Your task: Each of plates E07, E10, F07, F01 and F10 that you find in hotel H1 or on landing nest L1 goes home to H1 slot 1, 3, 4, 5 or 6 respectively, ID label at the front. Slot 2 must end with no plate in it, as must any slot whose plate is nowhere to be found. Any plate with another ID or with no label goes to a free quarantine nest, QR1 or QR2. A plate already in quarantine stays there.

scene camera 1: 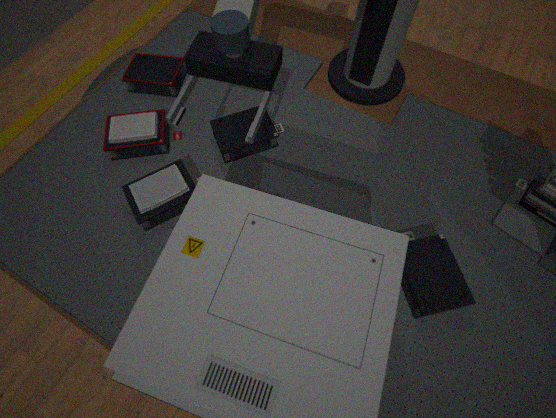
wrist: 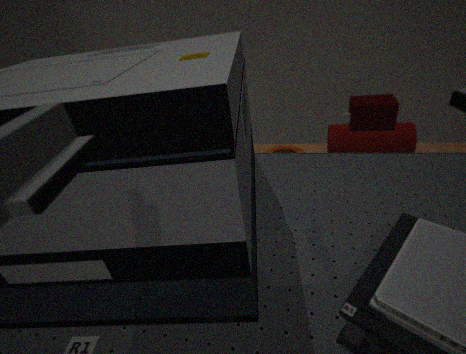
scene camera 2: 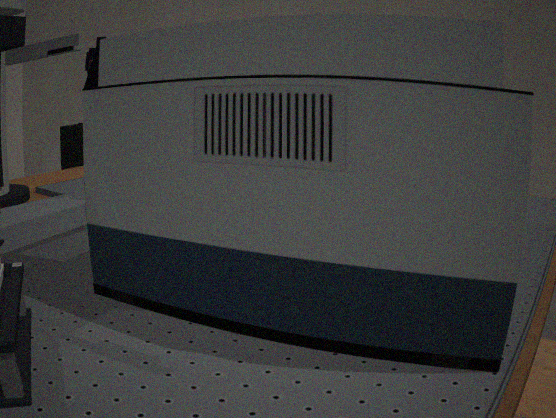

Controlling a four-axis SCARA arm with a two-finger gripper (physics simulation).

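Pixels of known places: gripper, fingertip midpoint: (scene camera 1: 209, 130) (wrist: 265, 101) (scene camera 2: 28, 40); arm's base at its link origin: (scene camera 1: 365, 77).
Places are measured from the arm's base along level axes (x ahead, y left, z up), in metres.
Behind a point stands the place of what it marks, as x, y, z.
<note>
My gripper (scene camera 1: 212, 128) {0.597, -0.143, 0.271} is open and empty, its two fingers spread wide above the table beside a bare black nest (scene camera 1: 227, 135) {0.467, -0.226, 0.063}. One finger shows at the left of the wrist view. A white plate (scene camera 1: 159, 188) {0.694, -0.272, 0.077} (wrist: 430, 280) {0.682, -0.261, 0.077} lies on a black nest (scene camera 1: 145, 216) {0.768, -0.261, 0.063} (wrist: 382, 260) {0.713, -0.230, 0.063}; its ID label cannot be read. Another white plate (scene camera 1: 132, 127) {0.581, -0.459, 0.077} lies on a red-rimmed nest (scene camera 1: 161, 131) {0.546, -0.393, 0.062}. A second red-rimmed nest (scene camera 1: 152, 69) {0.370, -0.573, 0.063} holds no plate. Part of what looks like the hotel (scene camera 1: 546, 194) {0.314, 0.511, 0.165} shows at the right edge; its slots and plate IDs cannot be read.
A large white machine (scene camera 1: 295, 295) {0.785, 0.151, 0.258} (scene camera 2: 300, 200) {0.868, -0.066, 0.126} (wrist: 165, 205) {0.645, -0.049, 0.175} stands beside the nests, with an R1 label (wrist: 81, 345) {0.599, 0.075, 0.013} at its front. Another black nest (scene camera 1: 440, 275) {0.553, 0.400, 0.063} is at its right. The arm column (scene camera 1: 375, 55) {0.077, 0.025, 0.146} stands behind. A red cylinder (wrist: 372, 140) is in the background.
</note>
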